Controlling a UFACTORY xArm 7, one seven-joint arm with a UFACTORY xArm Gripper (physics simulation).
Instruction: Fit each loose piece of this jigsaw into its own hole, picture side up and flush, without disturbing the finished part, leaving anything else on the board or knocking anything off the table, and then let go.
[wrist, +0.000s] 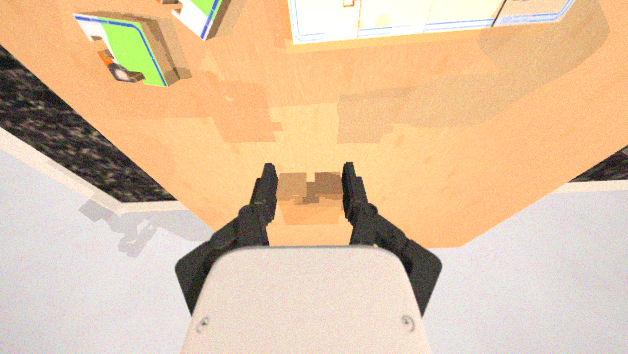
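My gripper is shut on a brown wooden jigsaw piece, held between the two black fingers above the table. Its edge and notched outline show; its picture does not show. A loose piece with green, white and a blue border line lies picture side up at the upper left, apart from the fingers. Part of another green and white piece shows at the top edge, to its right. The jigsaw board, pale with blue border lines, is at the top right, cut off by the view; its holes cannot be made out fully.
The wooden table runs under everything, with its near edge just beyond the gripper base. A black marbled surface lies along the left, and a bit of it shows at the far right. Pale floor is in the foreground. Shadows cross the table.
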